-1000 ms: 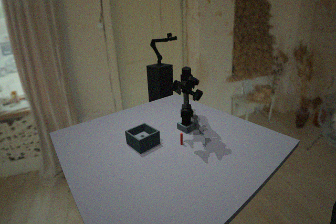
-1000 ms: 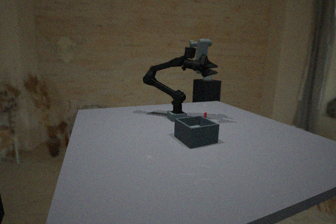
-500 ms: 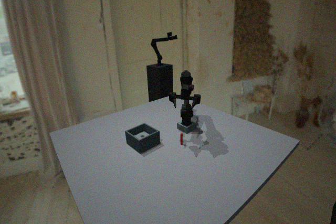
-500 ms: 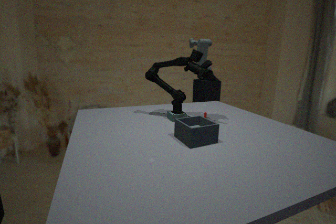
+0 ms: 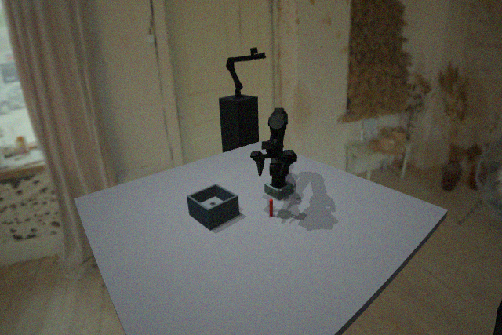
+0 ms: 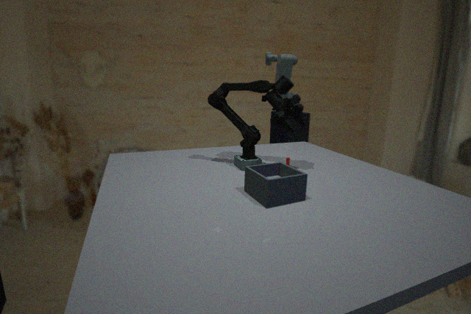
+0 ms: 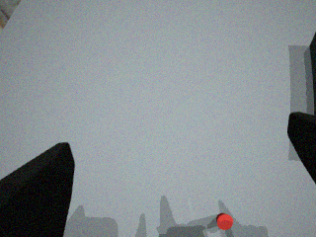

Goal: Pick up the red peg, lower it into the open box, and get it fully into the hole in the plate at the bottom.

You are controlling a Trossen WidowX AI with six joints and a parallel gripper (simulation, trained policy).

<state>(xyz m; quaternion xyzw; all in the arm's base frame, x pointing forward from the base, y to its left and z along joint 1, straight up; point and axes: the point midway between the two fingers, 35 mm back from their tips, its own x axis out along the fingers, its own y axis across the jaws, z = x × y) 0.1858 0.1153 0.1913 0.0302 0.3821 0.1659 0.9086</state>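
My gripper tip is now 180 mm above the red peg, 40 mm past it and 20 mm to the left of it. Round my gripper tip: dark box (220 mm to the right, 190 mm below, 130 mm ahead).
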